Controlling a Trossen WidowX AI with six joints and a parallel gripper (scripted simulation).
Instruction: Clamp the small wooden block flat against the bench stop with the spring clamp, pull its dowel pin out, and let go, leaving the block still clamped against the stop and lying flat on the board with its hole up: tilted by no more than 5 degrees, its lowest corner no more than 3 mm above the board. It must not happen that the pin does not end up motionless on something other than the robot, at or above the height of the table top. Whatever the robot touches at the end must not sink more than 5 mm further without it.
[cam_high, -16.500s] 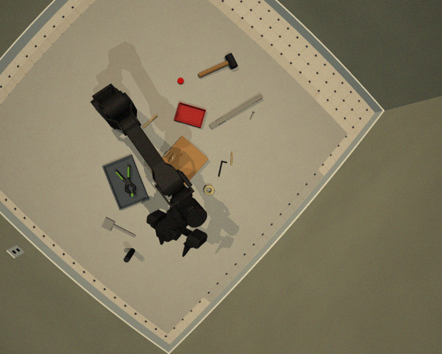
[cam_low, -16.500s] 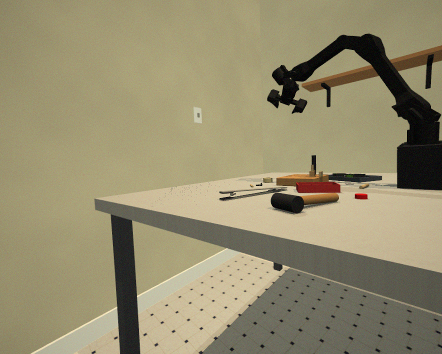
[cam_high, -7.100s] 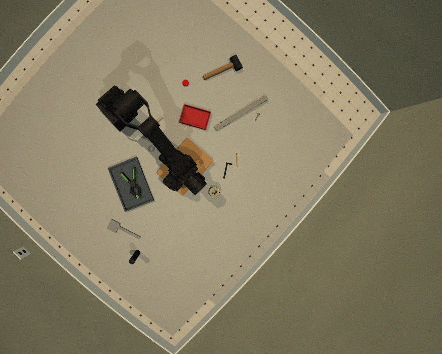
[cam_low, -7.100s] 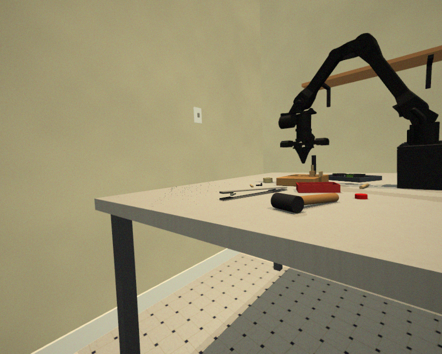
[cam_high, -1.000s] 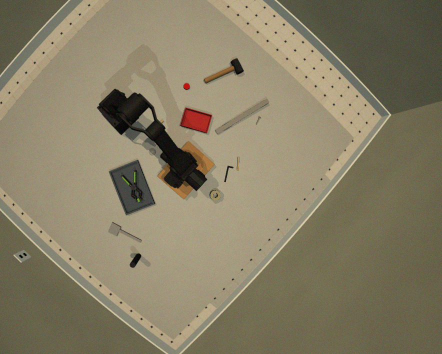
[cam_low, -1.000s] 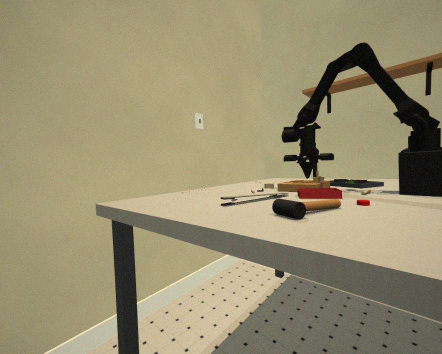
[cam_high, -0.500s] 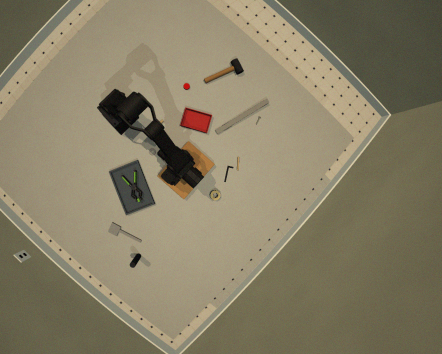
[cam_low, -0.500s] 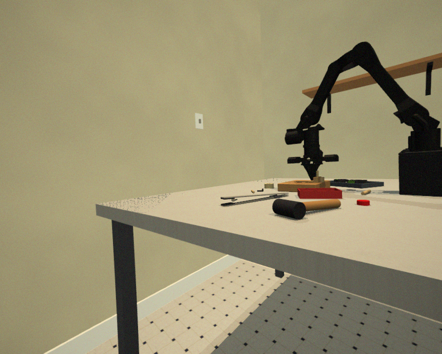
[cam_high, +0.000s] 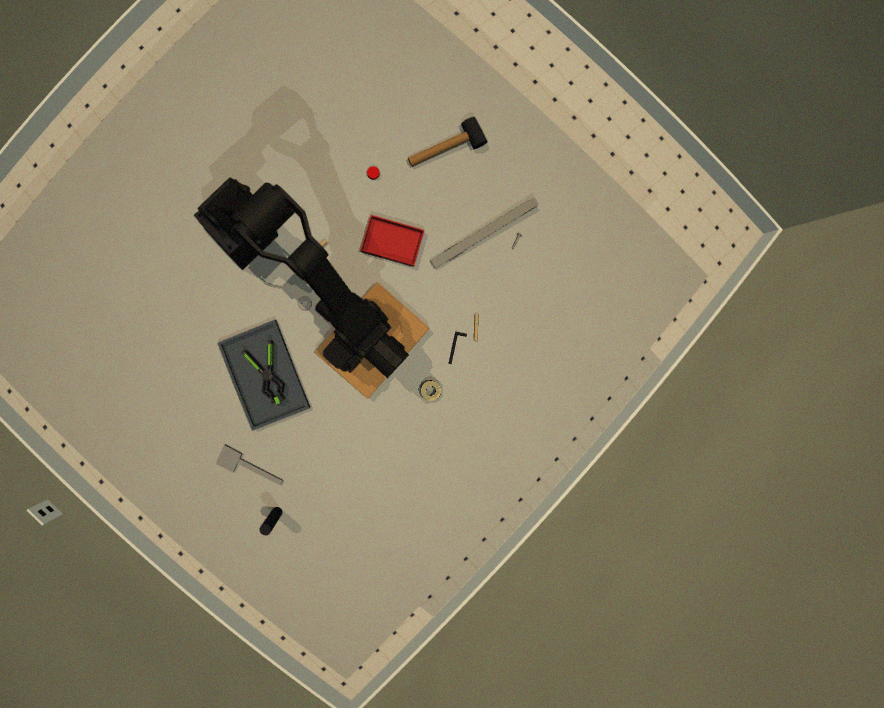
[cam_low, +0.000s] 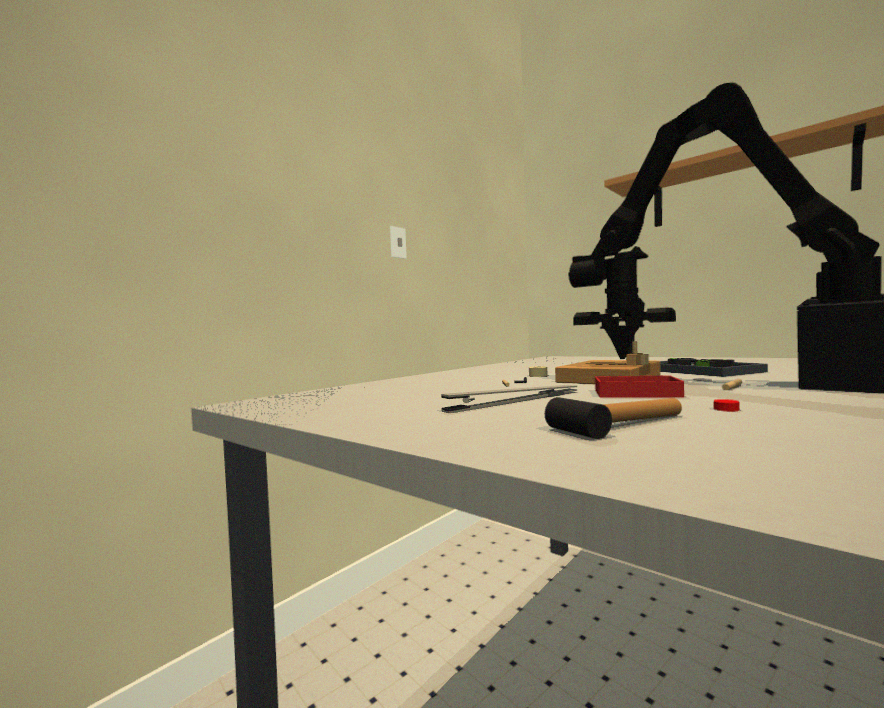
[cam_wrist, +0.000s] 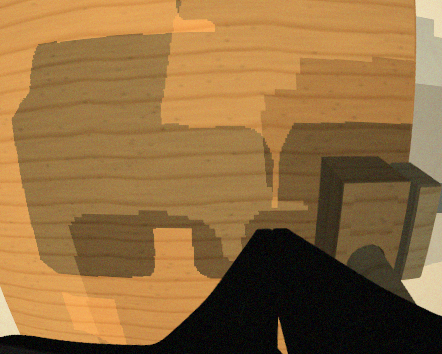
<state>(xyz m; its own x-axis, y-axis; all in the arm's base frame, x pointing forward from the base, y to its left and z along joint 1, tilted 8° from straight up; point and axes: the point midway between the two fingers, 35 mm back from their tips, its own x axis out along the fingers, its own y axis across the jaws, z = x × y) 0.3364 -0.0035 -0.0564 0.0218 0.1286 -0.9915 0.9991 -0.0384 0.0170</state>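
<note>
My gripper is now 2 cm past the dowel pin and 2 cm above it. Round my hand: small wooden block (4 cm below, 2 cm behind); then wooden board (6 cm below, 3 cm ahead, 1 cm to the right); then bench stop (4 cm below, 4 cm behind).
</note>
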